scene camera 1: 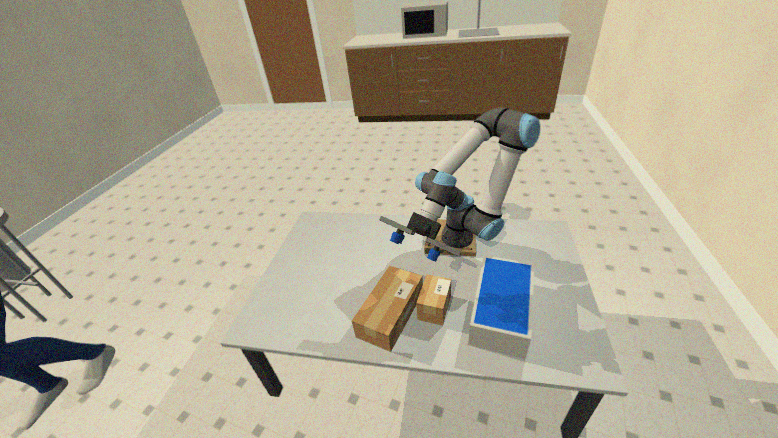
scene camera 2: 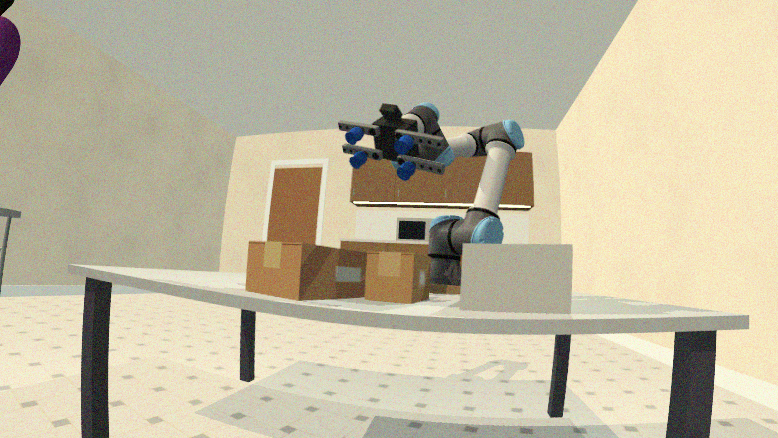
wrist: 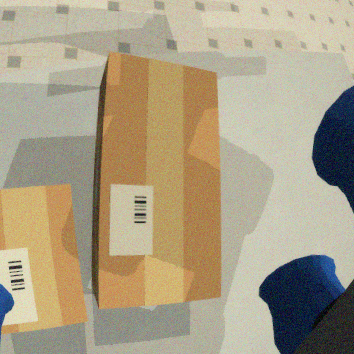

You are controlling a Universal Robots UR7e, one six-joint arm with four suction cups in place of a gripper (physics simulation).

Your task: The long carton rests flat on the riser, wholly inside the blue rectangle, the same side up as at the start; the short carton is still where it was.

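Pixels of known places: end effector, tool point: (scene camera 1: 413,250) (scene camera 2: 376,155) (wrist: 125,237); arm's base, origin of the base link: (scene camera 1: 456,237) (scene camera 2: 441,284).
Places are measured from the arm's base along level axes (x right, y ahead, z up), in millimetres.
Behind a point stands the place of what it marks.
Note:
The long carton (scene camera 1: 381,312) {x 195, y 567, z 77 mm} (scene camera 2: 273,277) {x 208, y 644, z 9 mm} (wrist: 165,150) {x 196, y 520, z 78 mm} lies flat on the table with its barcode label facing up. The short carton (scene camera 1: 433,299) {x 20, y 463, z 78 mm} (scene camera 2: 389,285) {x 26, y 495, z 8 mm} (wrist: 32,220) {x 35, y 459, z 78 mm} stands close beside it, also label up, with a narrow gap between them. The pale riser (scene camera 1: 498,341) {x -229, y 560, z 38 mm} (scene camera 2: 516,277) {x -227, y 559, z 35 mm} stands on the other side of the short carton. The blue rectangle (scene camera 1: 503,293) {x -230, y 388, z 94 mm} on its top bears no carton; that top is hidden in scene camera 2. My gripper (scene camera 1: 414,245) {x 91, y 449, z 306 mm} (scene camera 2: 380,152) {x 91, y 449, z 306 mm}, with four blue cups, hangs tilted above the cartons, touching neither and holding nothing.
The table (scene camera 1: 288,293) {x 673, y 496, z -26 mm} (scene camera 2: 337,314) {x 43, y 692, z -35 mm} bears both cartons, the riser and the arm's base. A person's legs (scene camera 1: 48,353) show at the left, and a purple sleeve (scene camera 2: 8,51) at the left edge. A stool (scene camera 1: 38,272) stands at the left.

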